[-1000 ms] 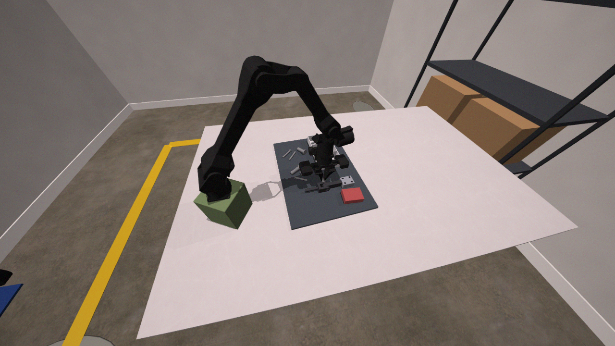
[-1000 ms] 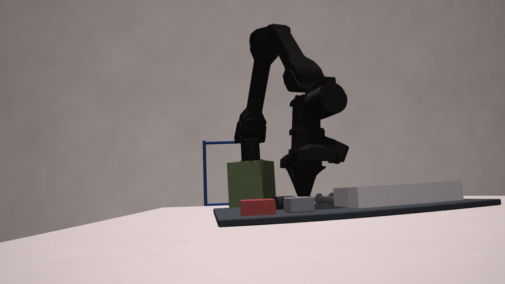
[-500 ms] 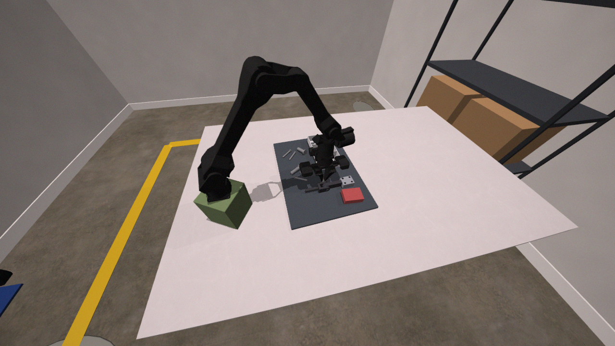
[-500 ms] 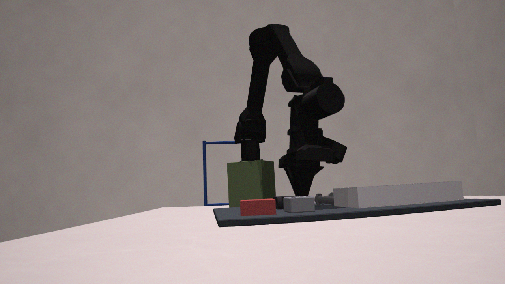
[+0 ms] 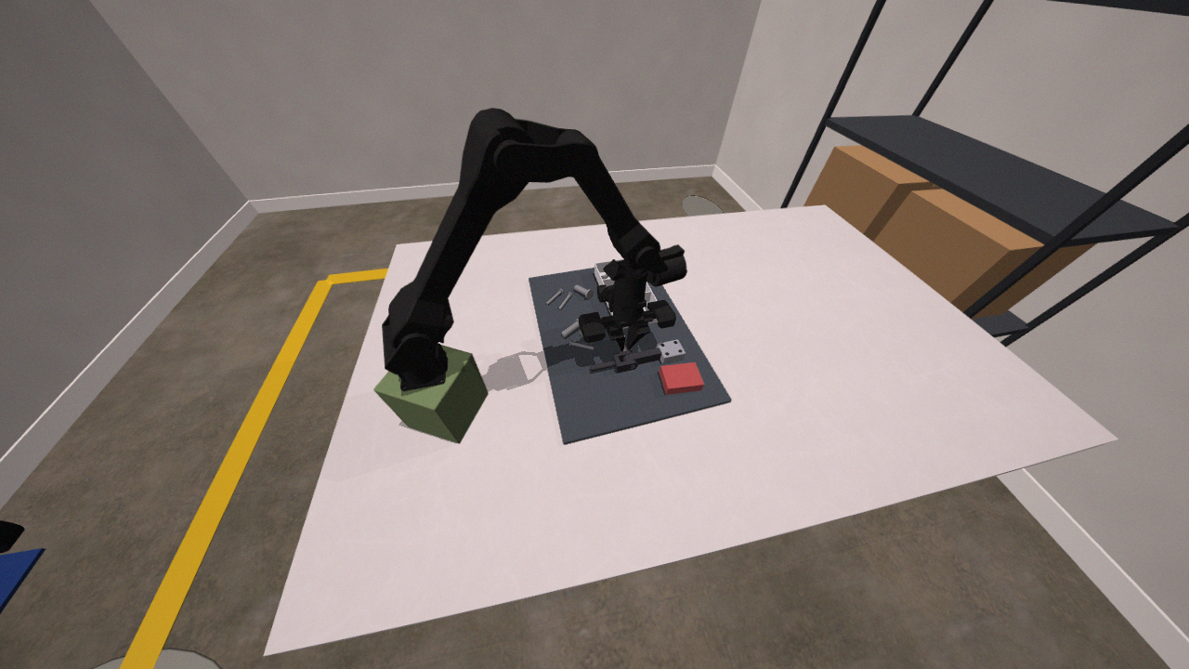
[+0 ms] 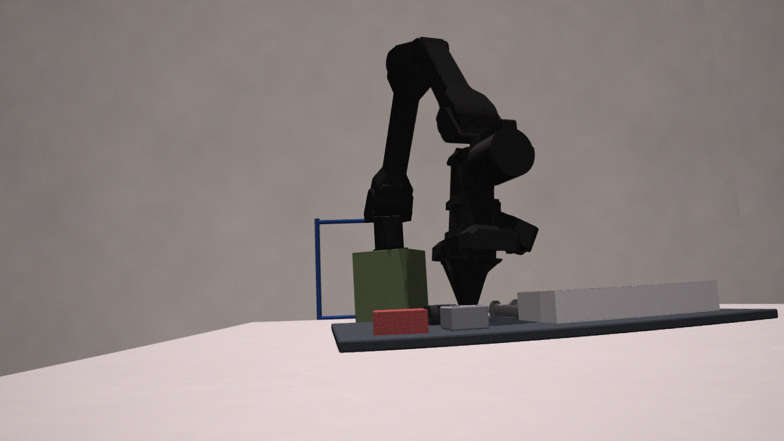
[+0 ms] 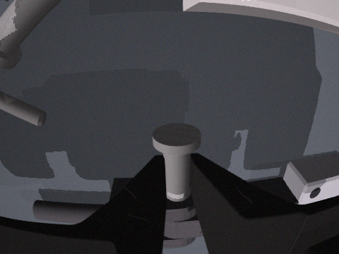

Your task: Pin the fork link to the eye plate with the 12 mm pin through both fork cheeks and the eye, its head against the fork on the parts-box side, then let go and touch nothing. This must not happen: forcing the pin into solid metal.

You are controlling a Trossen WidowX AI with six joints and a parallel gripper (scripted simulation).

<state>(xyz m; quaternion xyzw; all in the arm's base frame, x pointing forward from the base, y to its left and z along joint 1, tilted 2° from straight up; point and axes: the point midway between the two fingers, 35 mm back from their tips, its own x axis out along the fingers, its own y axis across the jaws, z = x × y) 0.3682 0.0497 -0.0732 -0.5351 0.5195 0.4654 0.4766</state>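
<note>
Now: hand 4 cm to the left of the eye plate, 3 cm above it and 1 cm short of it. The rest, counted from my hand: grey mount 9 cm ahead, 4 cm to the right, 3 cm below; then dark mat 6 cm to the left, 5 cm below; then fork link 4 cm to the right, 3 cm below, 2 cm behind.
</note>
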